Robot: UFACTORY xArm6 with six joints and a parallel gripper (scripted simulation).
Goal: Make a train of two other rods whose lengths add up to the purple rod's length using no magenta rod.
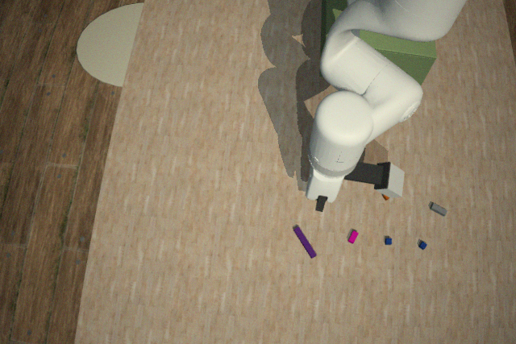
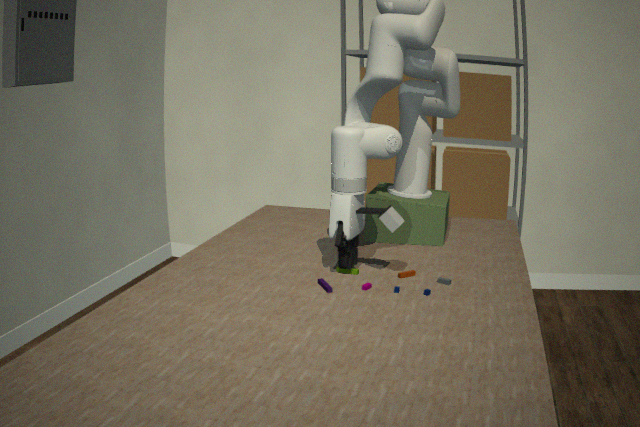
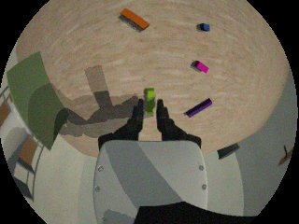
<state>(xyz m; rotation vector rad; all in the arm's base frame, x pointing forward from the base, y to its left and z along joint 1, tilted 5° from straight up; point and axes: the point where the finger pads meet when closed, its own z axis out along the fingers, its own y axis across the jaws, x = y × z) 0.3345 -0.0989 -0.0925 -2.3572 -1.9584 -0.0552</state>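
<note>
The lime rod lies 3 cm below my hand. The rest, counted from my hand: purple rod: 10 cm ahead, 3 cm to the right, 3 cm below; magenta rod: 9 cm ahead, 6 cm to the left, 3 cm below; orange rod: 13 cm to the left, 3 cm below.
</note>
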